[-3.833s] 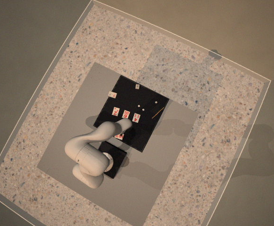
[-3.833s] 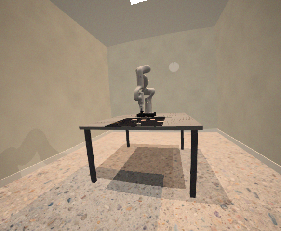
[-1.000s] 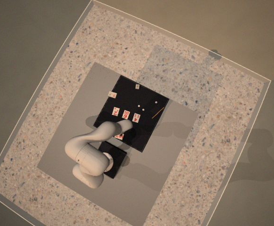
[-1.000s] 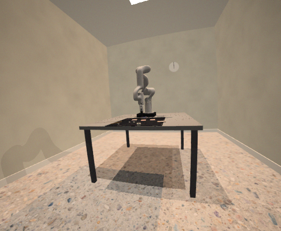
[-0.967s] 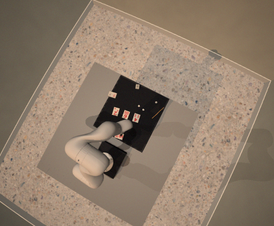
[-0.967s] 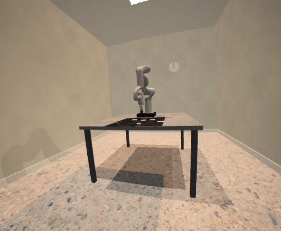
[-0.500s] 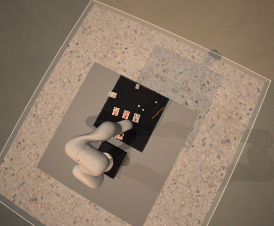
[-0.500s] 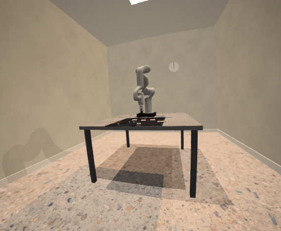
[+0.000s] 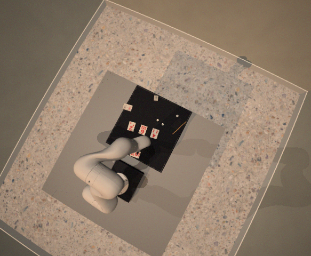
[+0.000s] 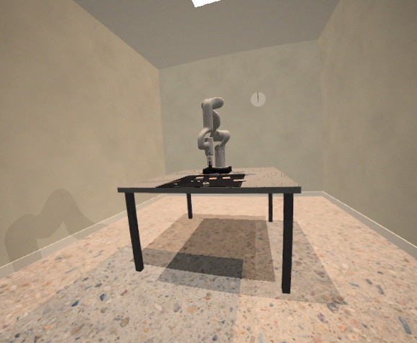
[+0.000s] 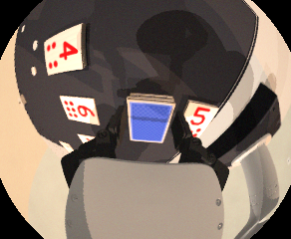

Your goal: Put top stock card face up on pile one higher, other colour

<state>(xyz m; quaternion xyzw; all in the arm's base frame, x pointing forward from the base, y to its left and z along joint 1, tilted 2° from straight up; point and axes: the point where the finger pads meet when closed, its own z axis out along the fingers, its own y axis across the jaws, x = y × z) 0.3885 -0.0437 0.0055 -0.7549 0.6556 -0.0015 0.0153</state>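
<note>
The red 5 card is 90 mm behind my hand, 40 mm below it and 20 mm to the left of it. Also, from my hand: black card cloth 190 mm ahead, 60 mm below, 10 mm to the left; thin wooden stick 300 mm ahead, 260 mm to the right, 50 mm below; small block 470 mm ahead, 50 mm to the left, 30 mm below.
</note>
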